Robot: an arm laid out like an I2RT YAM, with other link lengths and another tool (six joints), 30 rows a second.
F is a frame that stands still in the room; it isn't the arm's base.
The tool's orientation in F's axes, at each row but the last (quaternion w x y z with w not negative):
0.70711, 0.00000, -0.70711, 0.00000
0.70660, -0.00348, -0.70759, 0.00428
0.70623, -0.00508, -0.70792, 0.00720
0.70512, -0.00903, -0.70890, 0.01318
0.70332, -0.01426, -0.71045, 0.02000
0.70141, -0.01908, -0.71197, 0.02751
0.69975, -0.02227, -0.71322, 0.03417
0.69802, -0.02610, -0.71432, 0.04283
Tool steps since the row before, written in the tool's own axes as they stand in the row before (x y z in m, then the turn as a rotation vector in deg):
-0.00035, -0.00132, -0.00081, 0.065, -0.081, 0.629
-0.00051, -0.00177, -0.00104, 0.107, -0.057, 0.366
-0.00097, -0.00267, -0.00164, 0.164, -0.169, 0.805
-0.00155, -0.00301, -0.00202, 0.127, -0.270, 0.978
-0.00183, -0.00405, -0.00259, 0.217, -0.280, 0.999
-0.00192, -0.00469, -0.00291, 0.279, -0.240, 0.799
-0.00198, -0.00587, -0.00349, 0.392, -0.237, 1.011
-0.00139, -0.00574, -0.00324, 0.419, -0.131, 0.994
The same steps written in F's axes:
0.00081, -0.00132, -0.00035, -0.629, -0.081, 0.065
0.00104, -0.00177, -0.00049, -0.366, -0.056, 0.107
0.00165, -0.00268, -0.00092, -0.805, -0.169, 0.165
0.00205, -0.00305, -0.00144, -0.977, -0.272, 0.130
0.00264, -0.00411, -0.00161, -0.999, -0.278, 0.220
0.00299, -0.00477, -0.00156, -0.800, -0.231, 0.283
0.00362, -0.00595, -0.00144, -1.015, -0.223, 0.391
0.00340, -0.00577, -0.00075, -1.001, -0.114, 0.408

